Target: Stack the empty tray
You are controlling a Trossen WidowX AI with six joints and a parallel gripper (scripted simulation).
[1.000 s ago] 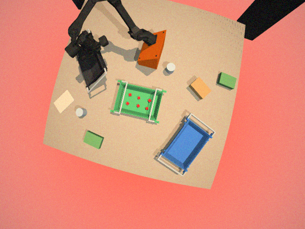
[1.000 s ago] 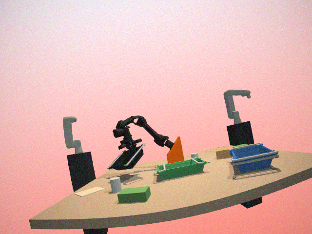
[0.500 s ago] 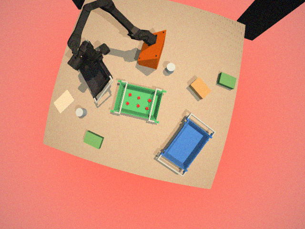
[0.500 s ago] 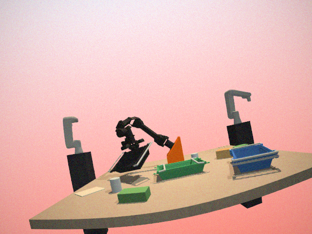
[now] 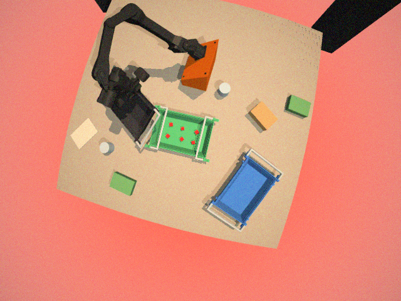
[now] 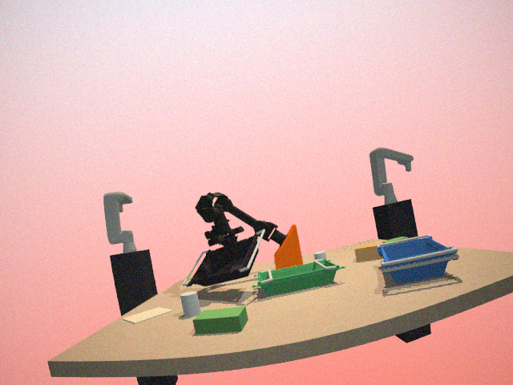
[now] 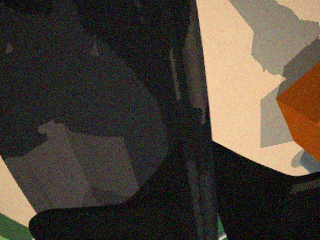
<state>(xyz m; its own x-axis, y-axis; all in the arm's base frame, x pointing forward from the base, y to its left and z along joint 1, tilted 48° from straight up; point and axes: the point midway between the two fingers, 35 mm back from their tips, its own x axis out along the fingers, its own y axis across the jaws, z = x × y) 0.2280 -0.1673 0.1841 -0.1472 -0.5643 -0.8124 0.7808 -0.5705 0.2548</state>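
Right now my gripper tip is 7 cm short of the black tray and 5 cm to the left of it. Round my gripper tip: cream card (33 cm to the right, 23 cm ahead, 14 cm below); then orange block (59 cm to the left, 11 cm below, 1 cm behind).
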